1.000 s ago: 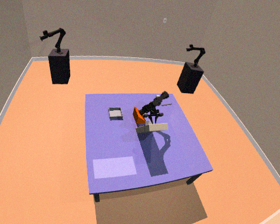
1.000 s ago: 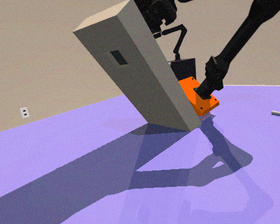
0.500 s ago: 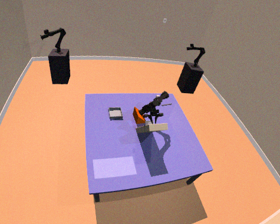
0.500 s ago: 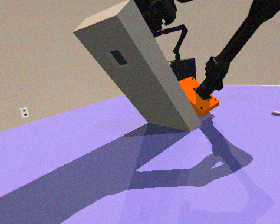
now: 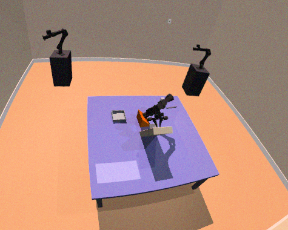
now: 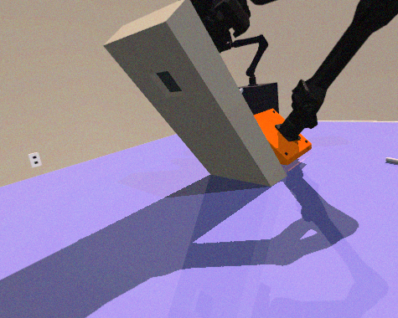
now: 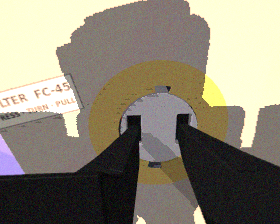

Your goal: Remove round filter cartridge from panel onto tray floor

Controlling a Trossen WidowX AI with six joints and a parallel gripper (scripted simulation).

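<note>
The round grey filter cartridge lies 10 mm below my gripper tip and 10 mm ahead of it. The rest, counted from my gripper tip: grey tray 400 mm behind, 320 mm to the right, 270 mm below.
</note>
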